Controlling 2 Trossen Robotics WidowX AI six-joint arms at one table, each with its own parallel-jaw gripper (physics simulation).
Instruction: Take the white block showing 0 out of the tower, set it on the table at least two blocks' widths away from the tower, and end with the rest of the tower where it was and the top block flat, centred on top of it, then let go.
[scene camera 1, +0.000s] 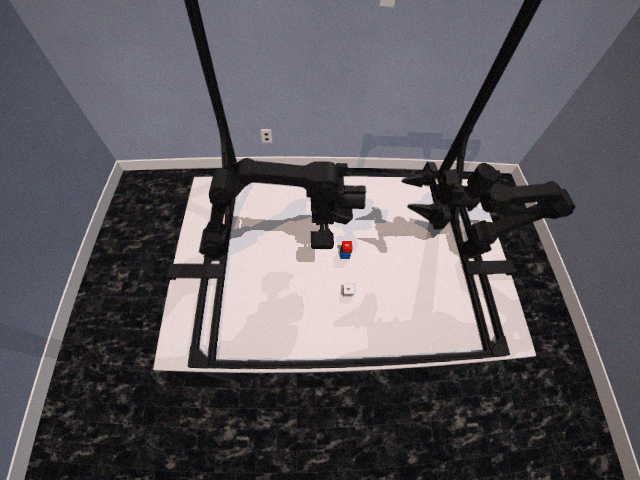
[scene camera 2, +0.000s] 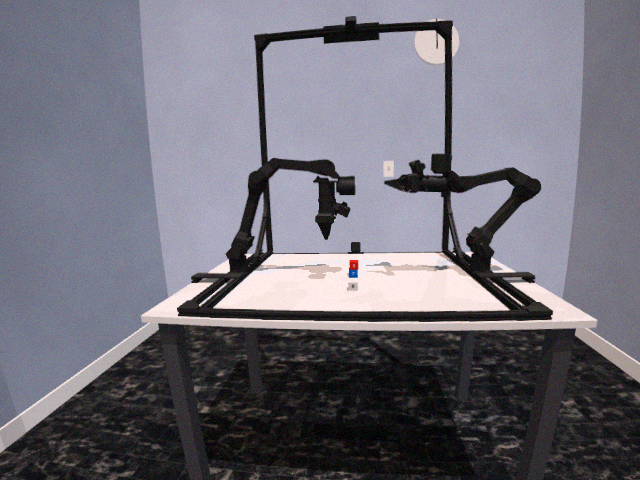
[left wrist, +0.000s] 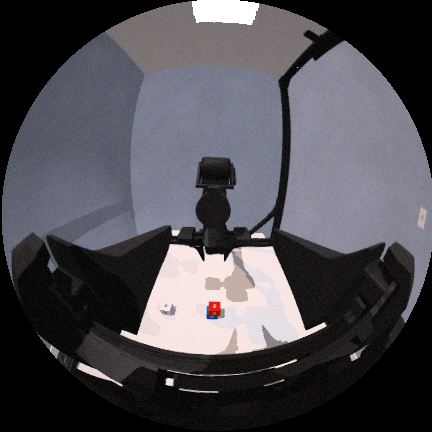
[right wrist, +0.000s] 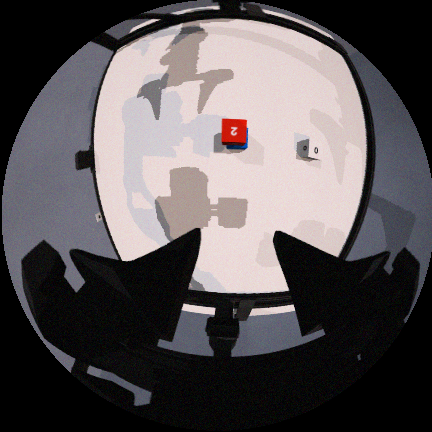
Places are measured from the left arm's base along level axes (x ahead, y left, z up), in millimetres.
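Where they show: left gripper, fingertip midpoint: (scene camera 1: 404, 192) (scene camera 2: 385, 182) (left wrist: 222, 232); right gripper, fingertip midpoint: (scene camera 1: 319, 232) (scene camera 2: 327, 237) (left wrist: 213, 260) (right wrist: 237, 234); left arm's base at its link origin: (scene camera 1: 470, 250) (scene camera 2: 480, 270); right arm's base at its link origin: (scene camera 1: 215, 251) (scene camera 2: 238, 271) (right wrist: 224, 302).
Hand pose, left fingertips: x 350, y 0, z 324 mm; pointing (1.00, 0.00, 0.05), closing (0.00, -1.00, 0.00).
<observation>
Things, the pixels of their top centre, and the offset from my left fingertips. "spot": a spot on its surface instead. Level surfaces: height alone.
- blue block at its top centre: (right wrist: 236, 136) (scene camera 1: 345, 250) (scene camera 2: 353, 268) dx +117, dy +3, dz -314 mm
- table with a red block, top centre: (right wrist: 233, 129) (left wrist: 214, 305) (scene camera 1: 347, 245) (scene camera 2: 353, 261) dx +115, dy -3, dz -285 mm
- white table at its surface level: dz -343 mm
- black frame at a spot on its surface: (scene camera 2: 361, 314) spot: dx +94, dy +379, dz -324 mm
The white block showing 0 (scene camera 1: 348, 289) (scene camera 2: 352, 286) (left wrist: 167, 308) (right wrist: 314, 150) lies flat on the table, more than two block widths in front of the tower. The tower is a blue block (scene camera 1: 345, 255) (scene camera 2: 353, 273) (left wrist: 211, 314) on the table with a red block (scene camera 1: 346, 246) (scene camera 2: 353, 264) (left wrist: 214, 308) (right wrist: 234, 131) flat and roughly centred on it. My right gripper (scene camera 2: 325, 237) (right wrist: 237, 234) points down, open and empty, above and left of the tower in scene camera 2. My left gripper (scene camera 1: 406, 193) (scene camera 2: 385, 182) is open and empty, high at the right.
The white table (scene camera 1: 413, 335) (scene camera 2: 413, 299) carries a black frame (scene camera 1: 341, 360) (scene camera 2: 361, 314) along its edges, with uprights behind the arms. Shadows of the arms fall across the table around the tower. Both forearms are raised above the table.
</observation>
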